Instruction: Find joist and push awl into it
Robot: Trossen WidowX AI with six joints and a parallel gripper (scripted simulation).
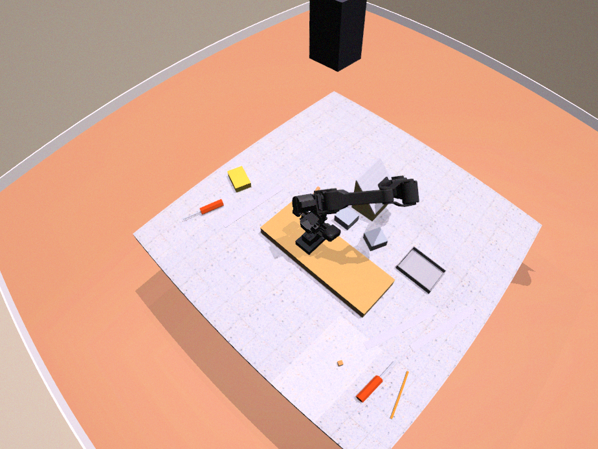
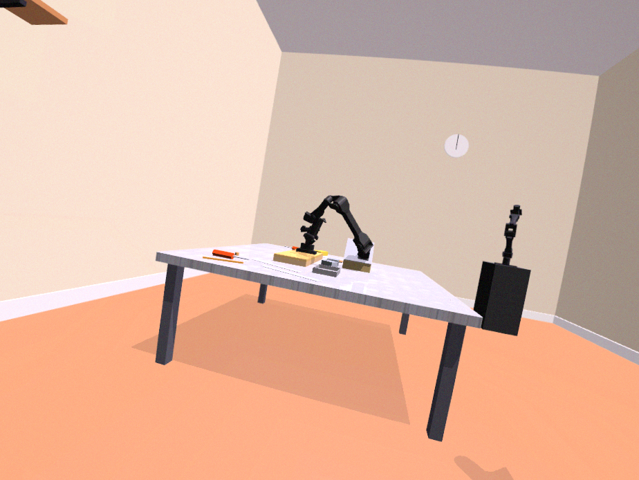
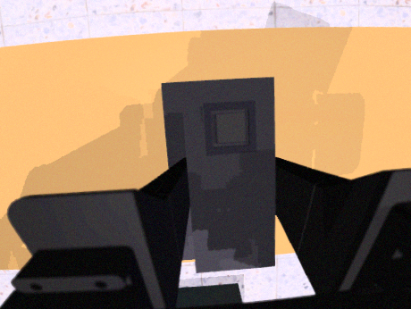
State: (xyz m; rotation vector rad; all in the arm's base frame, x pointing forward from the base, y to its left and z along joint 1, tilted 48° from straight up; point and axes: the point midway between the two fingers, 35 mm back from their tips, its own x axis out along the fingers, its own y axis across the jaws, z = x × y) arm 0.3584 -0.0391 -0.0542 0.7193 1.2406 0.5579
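Now: gripper tip 210 mm past the grey tray, 380 mm to the right of it and 50 mm above it. Also, from my gripper tip: stud finder (10 mm ahead, 20 mm above); yellow block (30 mm behind, 450 mm to the right, 50 mm below); awl (160 mm behind, 150 mm to the right, 60 mm below).
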